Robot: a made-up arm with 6 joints.
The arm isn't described. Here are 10 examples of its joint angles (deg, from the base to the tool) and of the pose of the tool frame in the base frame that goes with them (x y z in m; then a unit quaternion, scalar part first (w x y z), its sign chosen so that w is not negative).
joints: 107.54 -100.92 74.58 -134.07 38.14 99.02
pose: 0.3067 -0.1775 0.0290 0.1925 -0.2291 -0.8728 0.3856
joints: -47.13 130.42 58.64 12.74 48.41 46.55
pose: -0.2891 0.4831 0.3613 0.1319 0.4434 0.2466 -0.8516
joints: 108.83 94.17 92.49 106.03 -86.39 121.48
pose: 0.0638 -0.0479 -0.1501 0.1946 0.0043 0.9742 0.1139
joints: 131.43 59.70 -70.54 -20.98 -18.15 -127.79
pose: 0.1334 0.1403 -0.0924 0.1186 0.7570 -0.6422 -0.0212
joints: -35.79 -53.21 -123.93 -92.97 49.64 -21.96
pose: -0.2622 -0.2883 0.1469 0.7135 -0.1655 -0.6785 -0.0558
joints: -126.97 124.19 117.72 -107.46 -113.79 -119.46
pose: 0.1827 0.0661 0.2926 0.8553 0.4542 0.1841 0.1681
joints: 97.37 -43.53 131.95 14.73 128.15 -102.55
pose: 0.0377 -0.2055 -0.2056 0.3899 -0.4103 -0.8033 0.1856
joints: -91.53 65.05 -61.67 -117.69 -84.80 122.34
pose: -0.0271 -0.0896 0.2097 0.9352 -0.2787 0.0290 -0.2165
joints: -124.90 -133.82 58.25 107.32 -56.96 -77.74
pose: -0.0875 -0.1812 0.4585 0.4330 -0.4207 -0.7732 -0.1942
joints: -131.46 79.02 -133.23 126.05 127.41 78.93
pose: 0.0281 0.1860 0.0904 0.0315 0.6417 0.1390 0.7536
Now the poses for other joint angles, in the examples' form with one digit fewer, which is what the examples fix.
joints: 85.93 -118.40 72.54 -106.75 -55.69 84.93
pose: 0.308 -0.296 -0.320 0.883 -0.153 -0.297 0.329
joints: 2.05 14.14 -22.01 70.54 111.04 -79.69
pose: -0.062 -0.074 0.217 0.624 -0.018 0.379 0.683
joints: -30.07 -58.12 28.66 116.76 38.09 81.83
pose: -0.497 -0.194 0.164 0.308 -0.562 -0.332 -0.693
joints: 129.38 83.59 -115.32 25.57 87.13 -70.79
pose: 0.139 -0.026 -0.259 0.774 0.535 -0.258 0.218
